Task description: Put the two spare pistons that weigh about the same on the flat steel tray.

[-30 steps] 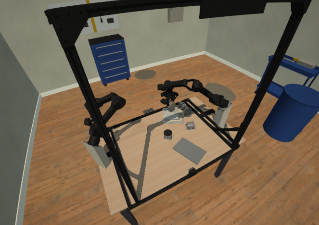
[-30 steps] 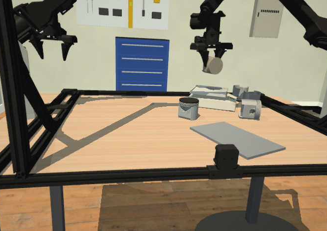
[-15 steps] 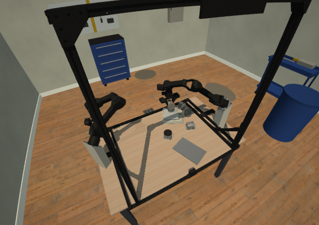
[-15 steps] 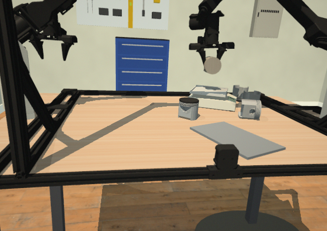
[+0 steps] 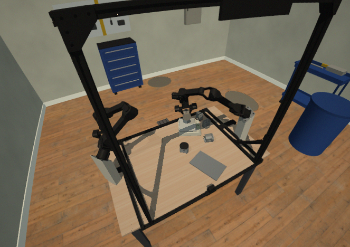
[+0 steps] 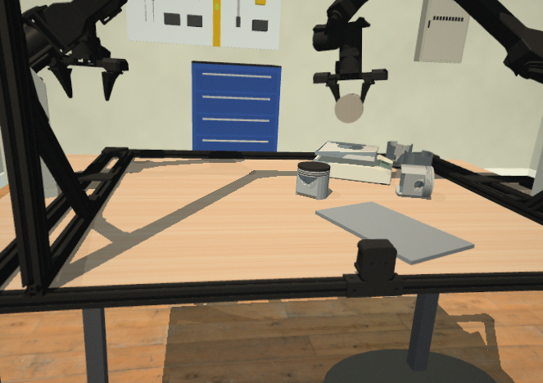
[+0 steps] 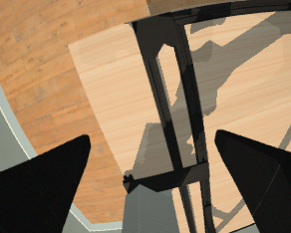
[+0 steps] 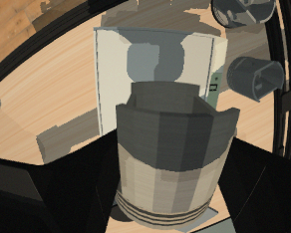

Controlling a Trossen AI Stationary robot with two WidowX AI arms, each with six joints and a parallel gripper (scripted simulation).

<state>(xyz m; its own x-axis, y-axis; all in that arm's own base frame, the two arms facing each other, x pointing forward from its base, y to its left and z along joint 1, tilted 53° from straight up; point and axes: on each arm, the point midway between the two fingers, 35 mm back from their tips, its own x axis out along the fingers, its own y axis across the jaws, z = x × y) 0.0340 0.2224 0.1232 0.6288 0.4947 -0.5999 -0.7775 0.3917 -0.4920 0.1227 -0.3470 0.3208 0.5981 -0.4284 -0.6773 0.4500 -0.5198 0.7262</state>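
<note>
The white weighing scale lies 160 mm below my right hand, 20 mm to the right of it and 10 mm behind it. Round my right hand: flat grey steel tray (430 mm behind, 200 mm below, 10 mm to the left); then tan piston (30 mm below, 10 mm behind); then dark-topped piston (230 mm behind, 160 mm below, 120 mm to the left).
</note>
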